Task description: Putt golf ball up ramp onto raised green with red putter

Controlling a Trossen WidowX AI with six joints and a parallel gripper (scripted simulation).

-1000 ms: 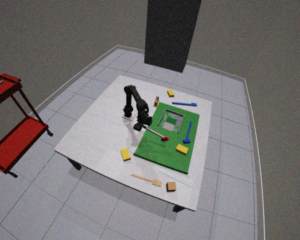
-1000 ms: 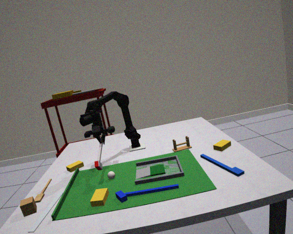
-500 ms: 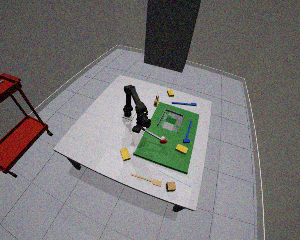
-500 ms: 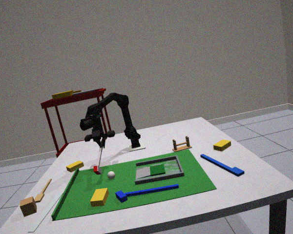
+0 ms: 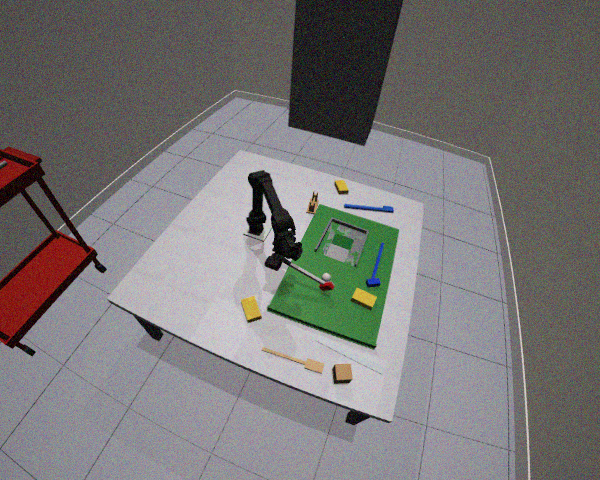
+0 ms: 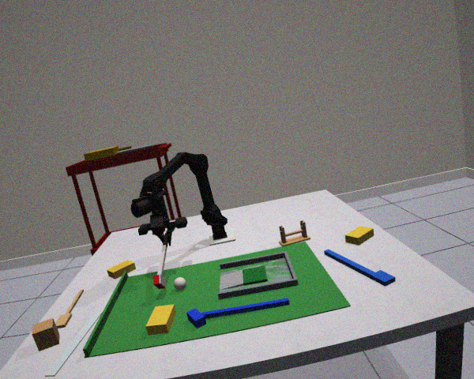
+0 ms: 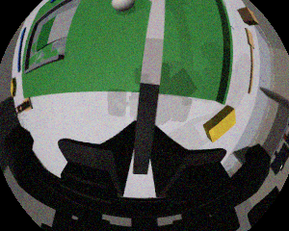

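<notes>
The red putter lies 120 mm ahead of my gripper tip and 10 mm to the right of it. The rest, counted from my gripper tip: green mat 270 mm ahead, 160 mm to the left, 90 mm below; then white golf ball 210 mm ahead, 40 mm to the left, 70 mm below; then blue putter 430 mm ahead, 210 mm to the left, 70 mm below.
</notes>
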